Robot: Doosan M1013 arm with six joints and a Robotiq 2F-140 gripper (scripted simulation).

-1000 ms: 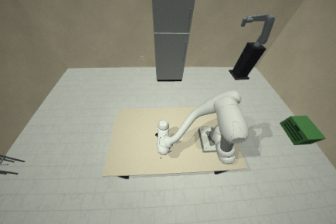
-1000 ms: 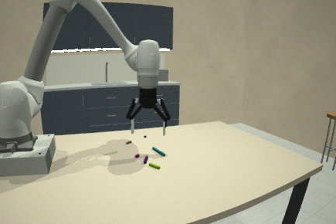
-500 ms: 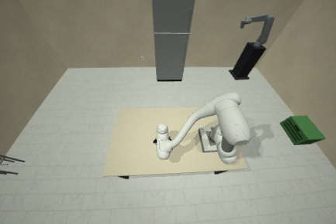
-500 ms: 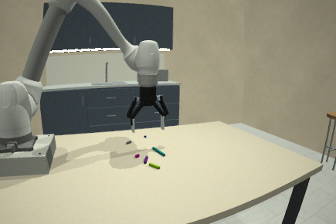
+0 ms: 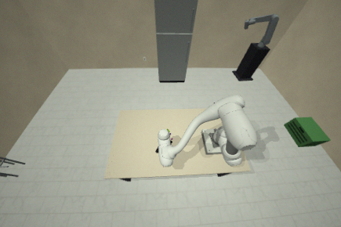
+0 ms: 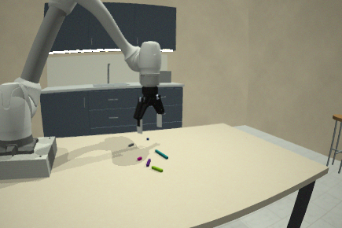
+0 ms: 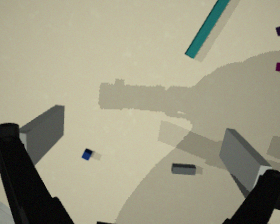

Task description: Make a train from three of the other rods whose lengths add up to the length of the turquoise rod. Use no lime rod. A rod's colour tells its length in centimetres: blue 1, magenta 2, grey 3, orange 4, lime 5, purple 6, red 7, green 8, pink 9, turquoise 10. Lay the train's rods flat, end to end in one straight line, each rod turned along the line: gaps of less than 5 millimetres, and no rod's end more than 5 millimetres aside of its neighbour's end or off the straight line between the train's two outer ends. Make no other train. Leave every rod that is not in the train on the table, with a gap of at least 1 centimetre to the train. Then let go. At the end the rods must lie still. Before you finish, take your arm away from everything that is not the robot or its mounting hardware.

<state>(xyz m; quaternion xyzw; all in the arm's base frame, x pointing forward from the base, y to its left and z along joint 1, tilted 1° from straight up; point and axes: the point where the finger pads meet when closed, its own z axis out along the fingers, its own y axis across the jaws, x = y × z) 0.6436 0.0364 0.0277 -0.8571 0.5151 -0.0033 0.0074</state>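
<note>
My hand is 20 mm short of the small blue rod, 90 mm to the right of it and 90 mm above it. Round my hand: turquoise rod: 130 mm to the right, 90 mm below; then grey rod: 90 mm behind, 40 mm to the left, 90 mm below; then magenta rod: 110 mm behind, 140 mm to the right, 90 mm below.
</note>
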